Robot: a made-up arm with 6 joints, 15 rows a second.
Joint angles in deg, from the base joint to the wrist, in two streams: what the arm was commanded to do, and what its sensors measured. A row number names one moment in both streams.
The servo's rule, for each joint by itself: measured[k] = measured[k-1] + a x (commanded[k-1-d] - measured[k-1]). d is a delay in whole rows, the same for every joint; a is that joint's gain. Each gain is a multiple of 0.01, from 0.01 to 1. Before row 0 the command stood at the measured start. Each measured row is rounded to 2 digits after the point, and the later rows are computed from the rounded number. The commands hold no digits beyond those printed.
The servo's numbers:
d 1
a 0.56 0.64 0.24 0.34 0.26 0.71
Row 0, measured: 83.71, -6.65, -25.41, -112.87, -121.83, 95.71
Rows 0 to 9, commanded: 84.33, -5.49, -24.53, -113.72, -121.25, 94.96; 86.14, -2.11, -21.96, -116.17, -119.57, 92.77; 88.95, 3.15, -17.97, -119.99, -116.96, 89.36; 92.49, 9.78, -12.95, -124.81, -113.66, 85.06; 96.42, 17.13, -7.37, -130.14, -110.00, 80.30; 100.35, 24.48, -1.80, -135.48, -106.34, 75.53; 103.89, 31.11, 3.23, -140.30, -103.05, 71.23; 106.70, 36.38, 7.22, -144.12, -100.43, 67.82; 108.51, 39.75, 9.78, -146.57, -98.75, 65.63; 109.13, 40.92, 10.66, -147.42, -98.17, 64.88
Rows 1 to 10, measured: 83.71, -6.65, -25.41, -112.87, -121.83, 95.71; 84.06, -5.91, -25.20, -113.16, -121.68, 95.18; 85.22, -3.48, -24.42, -114.18, -121.13, 93.47; 87.31, 0.76, -22.87, -116.16, -120.05, 90.55; 90.21, 6.53, -20.49, -119.10, -118.39, 86.65; 93.69, 13.31, -17.34, -122.85, -116.21, 82.14; 97.42, 20.46, -13.61, -127.14, -113.64, 77.45; 101.04, 27.28, -9.57, -131.61, -110.89, 73.03; 104.21, 33.10, -5.54, -135.86, -108.17, 69.33; 106.62, 37.36, -1.86, -139.50, -105.72, 66.70
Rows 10 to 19, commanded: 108.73, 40.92, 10.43, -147.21, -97.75, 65.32; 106.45, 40.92, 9.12, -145.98, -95.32, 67.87; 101.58, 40.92, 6.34, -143.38, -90.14, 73.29; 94.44, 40.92, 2.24, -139.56, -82.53, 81.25; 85.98, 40.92, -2.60, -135.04, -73.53, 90.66; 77.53, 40.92, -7.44, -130.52, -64.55, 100.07; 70.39, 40.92, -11.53, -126.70, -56.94, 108.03; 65.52, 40.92, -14.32, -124.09, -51.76, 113.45; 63.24, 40.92, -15.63, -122.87, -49.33, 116.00; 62.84, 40.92, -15.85, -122.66, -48.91, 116.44
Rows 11 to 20, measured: 108.03, 39.64, 1.14, -142.19, -103.76, 65.41; 108.42, 40.46, 3.37, -143.90, -102.20, 65.35; 107.32, 40.75, 4.75, -144.61, -100.41, 67.14; 104.11, 40.86, 5.13, -144.19, -97.74, 71.51; 98.69, 40.90, 4.44, -142.62, -93.79, 78.43; 91.57, 40.91, 2.75, -140.04, -88.52, 87.11; 83.71, 40.92, 0.30, -136.80, -82.29, 96.31; 76.25, 40.92, -2.54, -133.37, -75.70, 104.63; 70.24, 40.92, -5.37, -130.21, -69.48, 110.89; 66.32, 40.92, -7.83, -127.71, -64.24, 114.52
